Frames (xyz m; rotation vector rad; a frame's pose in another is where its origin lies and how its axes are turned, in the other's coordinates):
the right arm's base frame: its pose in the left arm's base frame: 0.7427 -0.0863 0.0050 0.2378 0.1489 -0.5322
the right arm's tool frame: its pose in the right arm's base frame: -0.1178 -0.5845 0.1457 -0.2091 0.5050 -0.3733
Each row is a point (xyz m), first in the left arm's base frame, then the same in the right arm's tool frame.
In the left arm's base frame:
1: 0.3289 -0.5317 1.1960
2: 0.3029 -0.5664 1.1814
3: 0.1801 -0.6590 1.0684
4: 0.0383 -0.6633 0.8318
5: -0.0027 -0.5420 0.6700
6: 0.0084 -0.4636 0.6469
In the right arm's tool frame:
1: -0.7646 -0.1861 0.8192
2: -0.7456 -0.2260 0.8073
3: -0.6707 -0.3577 0.6913
4: -0.5777 -0.4212 0.4394
5: -0.5648 -0.3392 0.2505
6: -0.5926 -0.2733 0.2095

